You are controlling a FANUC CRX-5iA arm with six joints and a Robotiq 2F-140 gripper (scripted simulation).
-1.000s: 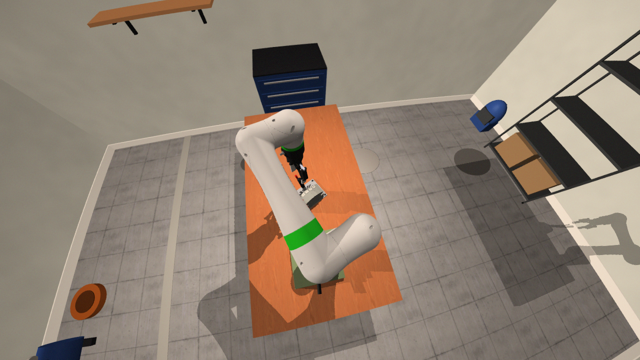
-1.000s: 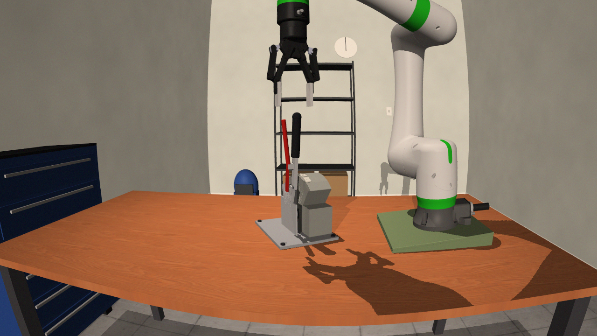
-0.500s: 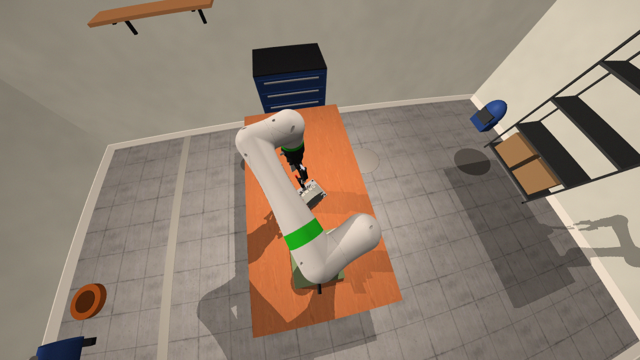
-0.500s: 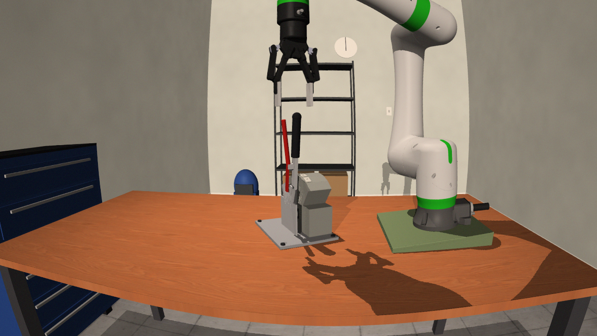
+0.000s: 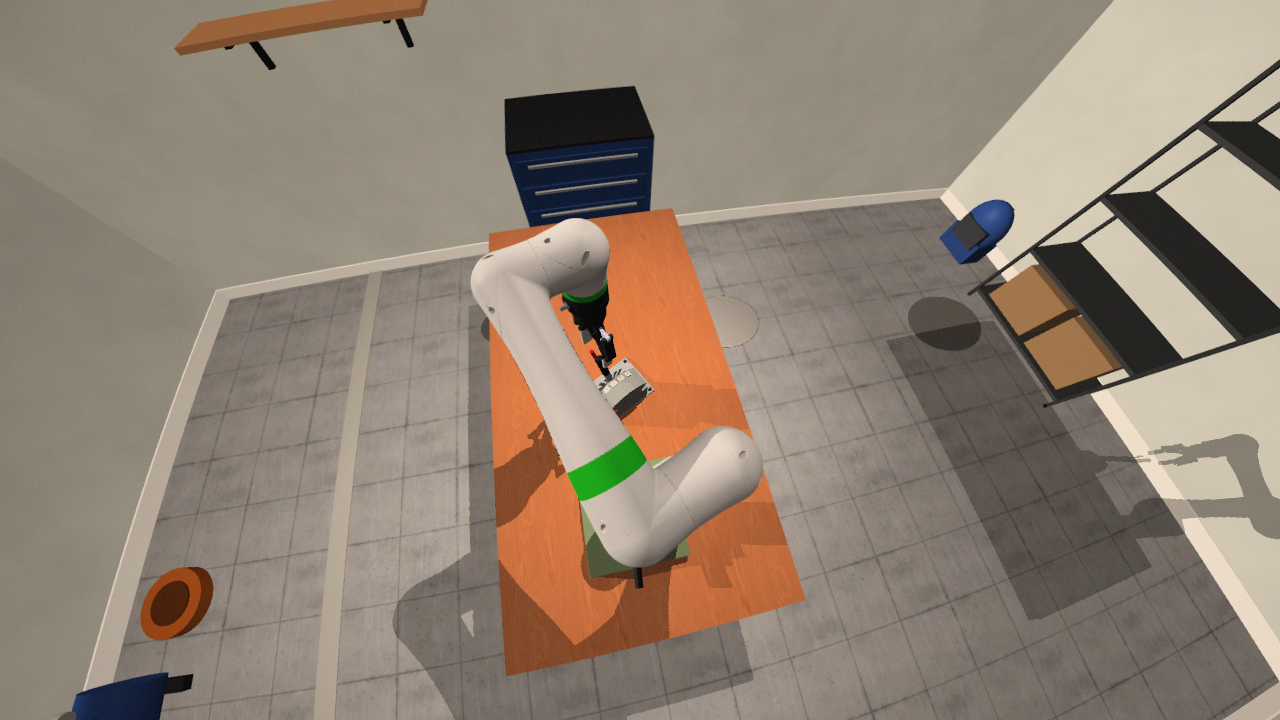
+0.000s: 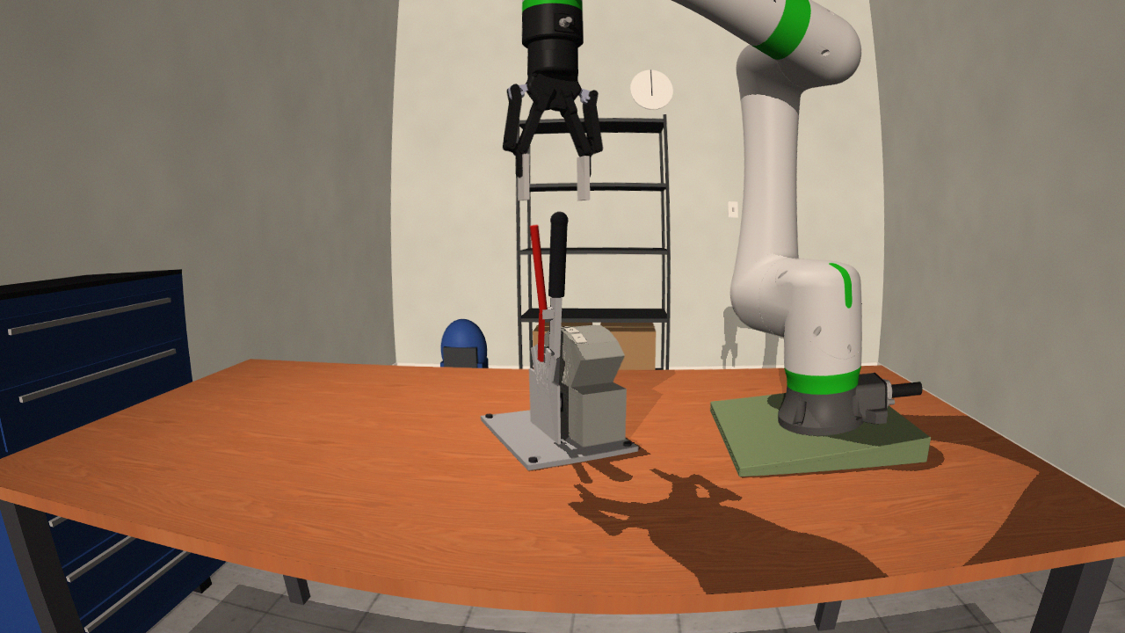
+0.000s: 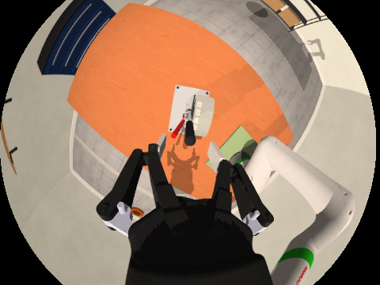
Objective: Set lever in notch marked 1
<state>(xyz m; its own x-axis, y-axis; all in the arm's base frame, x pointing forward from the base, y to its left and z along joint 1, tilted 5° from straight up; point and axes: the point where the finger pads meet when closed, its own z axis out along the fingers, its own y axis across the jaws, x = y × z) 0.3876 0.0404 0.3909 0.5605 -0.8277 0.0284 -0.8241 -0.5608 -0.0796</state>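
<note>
Right now my hand is 190 mm above the red bar and 20 mm short of it.
</note>
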